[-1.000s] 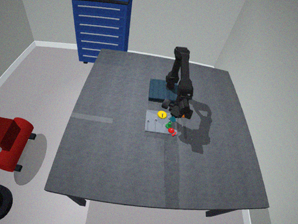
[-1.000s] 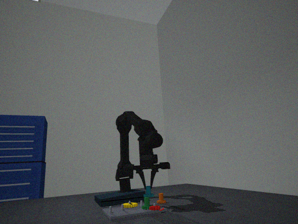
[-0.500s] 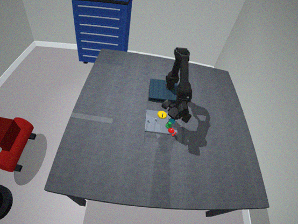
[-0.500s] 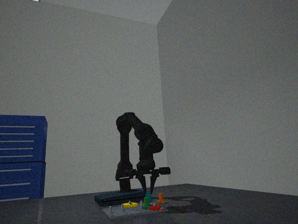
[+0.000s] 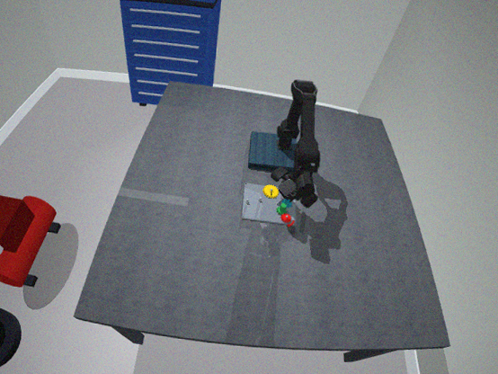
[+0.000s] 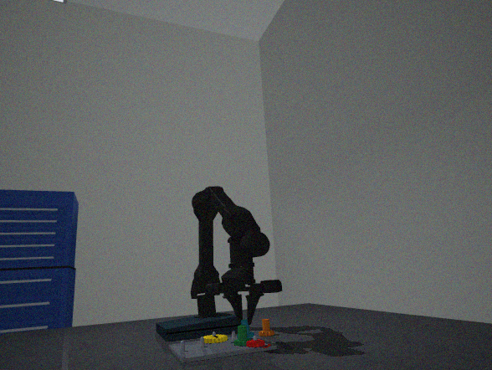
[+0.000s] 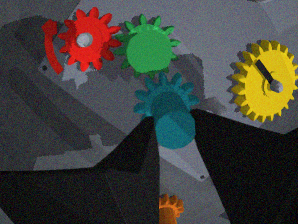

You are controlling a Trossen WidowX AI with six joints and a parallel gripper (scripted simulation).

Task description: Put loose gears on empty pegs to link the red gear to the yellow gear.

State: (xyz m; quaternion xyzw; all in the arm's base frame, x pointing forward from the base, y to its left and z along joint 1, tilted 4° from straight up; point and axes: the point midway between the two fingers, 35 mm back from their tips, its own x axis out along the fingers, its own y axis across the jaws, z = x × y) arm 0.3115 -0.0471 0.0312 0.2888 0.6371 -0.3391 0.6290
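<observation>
Right now my gripper tip is 30 mm to the left of the green gear, 30 mm short of it and 20 mm above it. Round my gripper tip: red gear 60 mm ahead, 30 mm below, 10 mm to the right; yellow gear 70 mm behind, 50 mm to the right, 30 mm below; teal gear 10 mm below.
</observation>
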